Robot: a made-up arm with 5 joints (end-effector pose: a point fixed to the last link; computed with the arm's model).
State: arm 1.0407 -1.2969 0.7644 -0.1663 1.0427
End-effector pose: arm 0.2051 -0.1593 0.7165 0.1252 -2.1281 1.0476
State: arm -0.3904 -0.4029 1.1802 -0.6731 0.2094
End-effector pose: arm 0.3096 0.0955 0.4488 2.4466 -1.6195 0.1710
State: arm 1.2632 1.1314 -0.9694 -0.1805 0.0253
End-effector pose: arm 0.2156 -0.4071 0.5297 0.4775 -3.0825 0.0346
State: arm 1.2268 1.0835 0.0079 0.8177 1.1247
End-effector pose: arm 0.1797 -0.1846 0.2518 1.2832 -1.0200 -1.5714
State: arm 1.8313 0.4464 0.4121 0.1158 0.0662
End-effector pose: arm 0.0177 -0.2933 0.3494 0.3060 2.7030 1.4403
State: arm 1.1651 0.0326 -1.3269 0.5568 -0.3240
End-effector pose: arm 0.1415 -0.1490 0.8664 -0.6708 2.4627 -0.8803
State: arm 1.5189 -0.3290 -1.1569 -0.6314 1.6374
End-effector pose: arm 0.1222 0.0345 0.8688 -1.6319 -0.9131 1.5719
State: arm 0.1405 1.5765 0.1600 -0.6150 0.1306
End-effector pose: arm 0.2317 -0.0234 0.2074 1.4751 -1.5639 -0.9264
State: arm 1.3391 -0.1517 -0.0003 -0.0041 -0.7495
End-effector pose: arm 0.1523 -0.3290 0.6444 -0.3477 2.3549 -0.0767
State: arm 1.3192 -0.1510 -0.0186 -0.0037 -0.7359
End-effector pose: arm 0.1583 -0.3264 0.6501 -0.3792 2.3609 -0.0904
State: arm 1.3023 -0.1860 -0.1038 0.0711 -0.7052
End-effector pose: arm 0.1609 -0.3144 0.6790 -0.4194 2.3771 -0.1436
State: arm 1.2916 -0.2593 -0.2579 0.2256 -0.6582
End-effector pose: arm 0.1566 -0.2856 0.7288 -0.4611 2.4012 -0.2391
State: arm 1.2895 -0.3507 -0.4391 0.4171 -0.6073
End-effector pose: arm 0.1445 -0.2397 0.7791 -0.4907 2.4250 -0.3526
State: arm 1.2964 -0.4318 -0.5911 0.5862 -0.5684
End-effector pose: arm 0.1300 -0.1926 0.8118 -0.5000 2.4426 -0.4475
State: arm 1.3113 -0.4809 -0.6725 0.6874 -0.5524
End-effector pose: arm 0.1199 -0.1642 0.8247 -0.4892 2.4523 -0.4956
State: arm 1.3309 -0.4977 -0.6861 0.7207 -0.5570
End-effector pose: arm 0.1152 -0.1582 0.8260 -0.4654 2.4559 -0.4985
